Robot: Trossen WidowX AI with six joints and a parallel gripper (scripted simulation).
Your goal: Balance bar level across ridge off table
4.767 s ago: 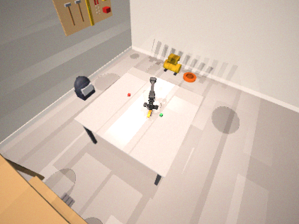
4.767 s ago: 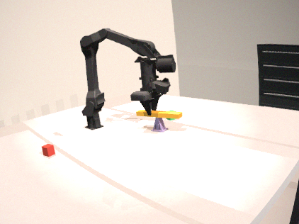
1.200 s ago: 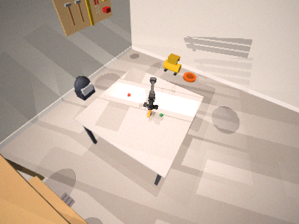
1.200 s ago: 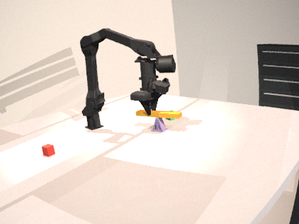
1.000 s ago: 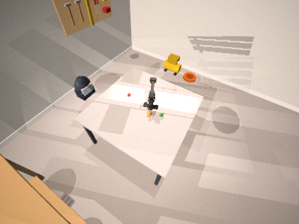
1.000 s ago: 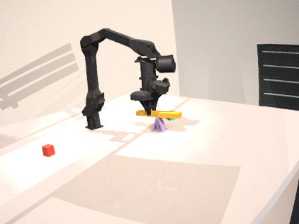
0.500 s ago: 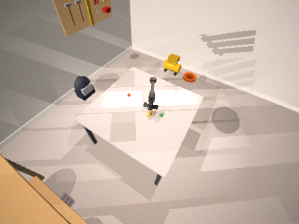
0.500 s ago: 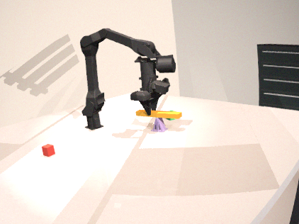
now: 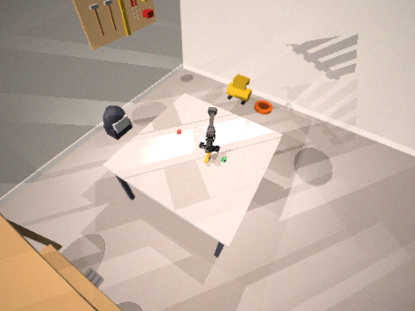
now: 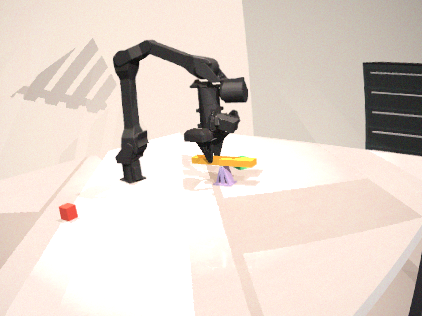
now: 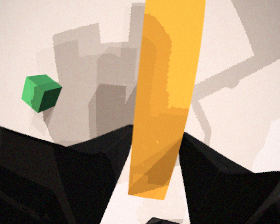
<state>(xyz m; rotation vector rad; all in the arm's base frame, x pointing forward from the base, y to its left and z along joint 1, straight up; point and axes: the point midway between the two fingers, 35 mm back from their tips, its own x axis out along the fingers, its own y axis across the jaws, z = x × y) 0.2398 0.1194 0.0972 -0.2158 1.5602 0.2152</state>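
My gripper tip is 3 cm short of the orange-yellow bar and 1 cm to the right of it. The rest, counted from my gripper tip: red cube 10 cm behind, 42 cm to the right, 5 cm below; green cube 3 cm behind, 15 cm to the left, 5 cm below.
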